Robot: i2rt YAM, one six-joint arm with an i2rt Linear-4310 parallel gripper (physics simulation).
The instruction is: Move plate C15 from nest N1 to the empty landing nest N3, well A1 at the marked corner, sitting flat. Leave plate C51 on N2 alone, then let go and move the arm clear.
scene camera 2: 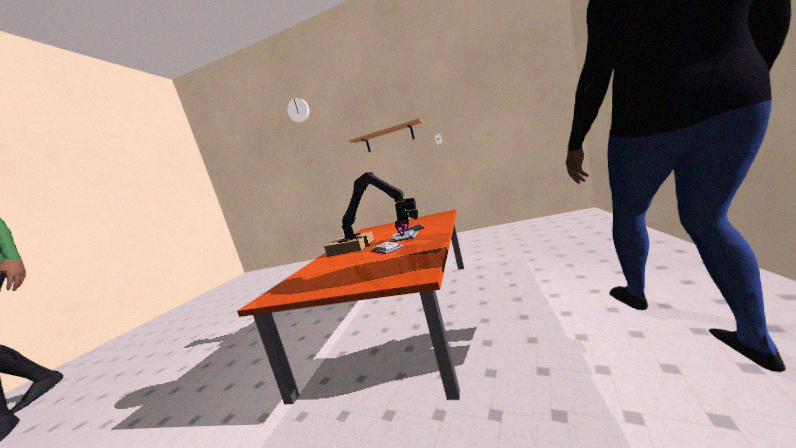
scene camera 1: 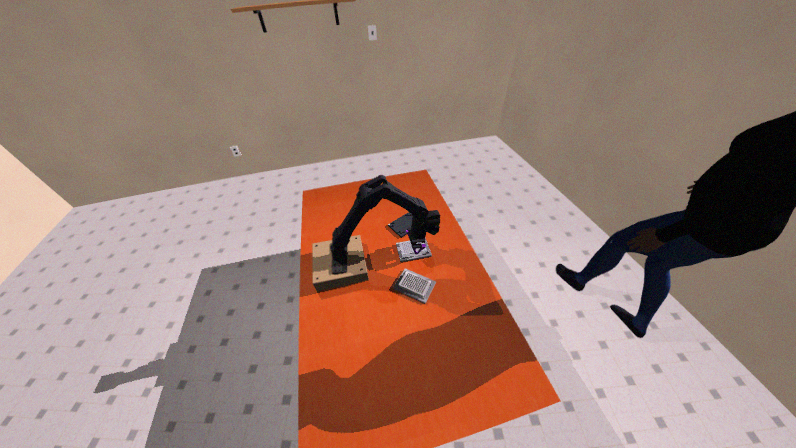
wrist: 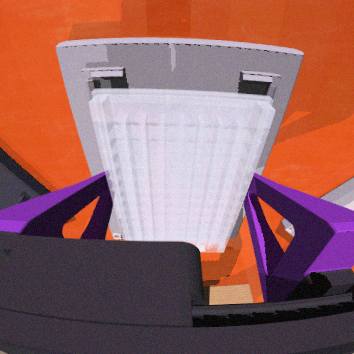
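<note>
A clear-white well plate (scene camera 1: 407, 252) (wrist: 175, 150), by its place plate C15, is held level between the purple fingers. My gripper (scene camera 1: 418, 248) (scene camera 2: 402, 228) (wrist: 178, 177) is shut on its long sides. The plate is at the middle light grey nest (wrist: 200, 62), its far end just inside the two far corner brackets. Whether it rests on the nest floor is hidden. A second plate (scene camera 1: 416, 283) (scene camera 2: 388, 245), by its place C51, sits on the nest nearer scene camera 1. A dark nest (scene camera 1: 401, 225) (wrist: 17, 175) behind is empty. Labels and well A1 are unreadable.
The orange table (scene camera 1: 345, 333) (scene camera 2: 412, 278) carries the arm on a wooden base block (scene camera 1: 328, 282) (scene camera 2: 341, 245) (wrist: 230, 294). The occupied nest's edge (wrist: 345, 192) is close at the right in the wrist view. A person (scene camera 1: 735, 205) (scene camera 2: 690, 72) stands beyond the table.
</note>
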